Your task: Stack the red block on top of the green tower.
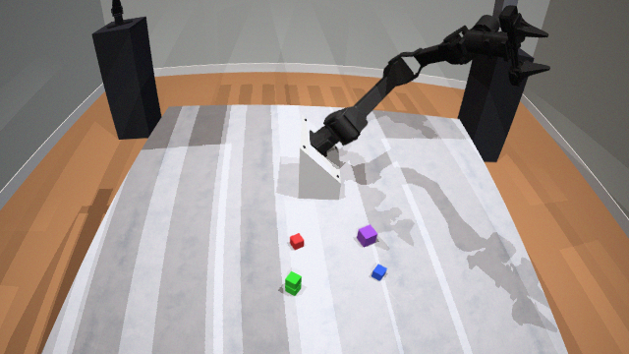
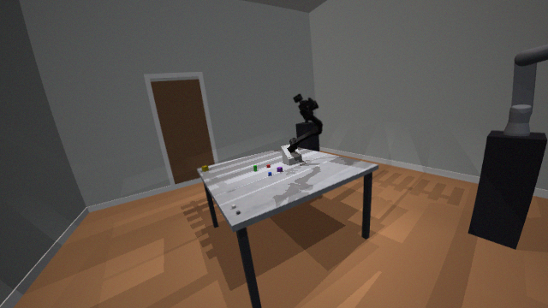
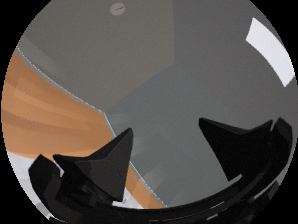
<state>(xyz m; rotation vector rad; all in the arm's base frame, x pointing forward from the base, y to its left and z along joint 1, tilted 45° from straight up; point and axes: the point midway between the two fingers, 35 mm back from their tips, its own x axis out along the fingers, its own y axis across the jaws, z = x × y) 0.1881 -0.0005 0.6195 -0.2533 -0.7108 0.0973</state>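
Right now my gripper tip is 56 cm above the red block, 52 cm to the left of it and 1 cm short of it. From my gripper tip the other things lie so: purple block 55 cm below, 34 cm to the right; then blue block 56 cm below, 32 cm to the right, 11 cm ahead; then yellow block 98 cm to the right, 55 cm below, 51 cm ahead.
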